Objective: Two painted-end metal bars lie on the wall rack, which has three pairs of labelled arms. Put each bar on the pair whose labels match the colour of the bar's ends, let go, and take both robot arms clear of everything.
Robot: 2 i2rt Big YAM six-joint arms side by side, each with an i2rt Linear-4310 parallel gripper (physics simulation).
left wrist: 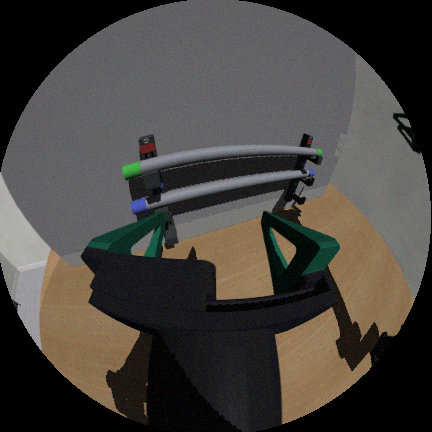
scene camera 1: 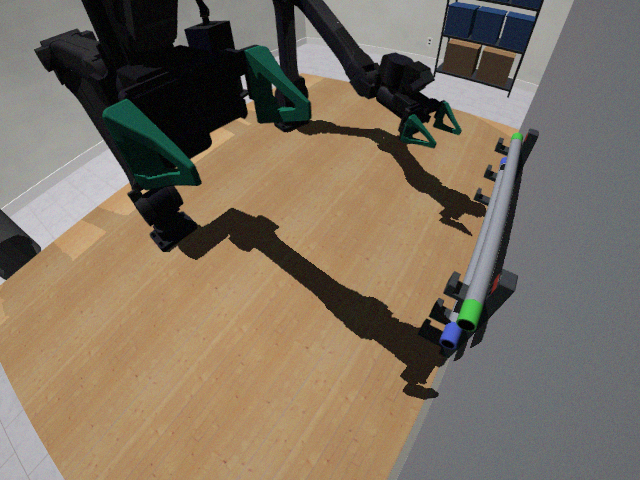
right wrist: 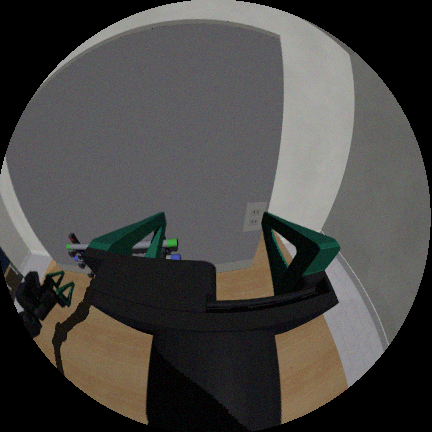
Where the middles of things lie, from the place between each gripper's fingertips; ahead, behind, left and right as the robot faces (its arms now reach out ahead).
Scene:
My left gripper is now 160 mm to the left of the green-ended bar (scene camera 1: pixel 469 315), 130 mm short of it and 10 mm below it. The rest, counted from my left hand: blue-ended bar (scene camera 1: pixel 475 256) 160 mm to the right, 130 mm ahead, 70 mm below.
My right gripper is now 320 mm to the right of the green-ended bar, 230 mm above it and 220 mm short of it. Round my right hand: blue-ended bar (330 mm to the left, 300 mm below, 220 mm ahead).

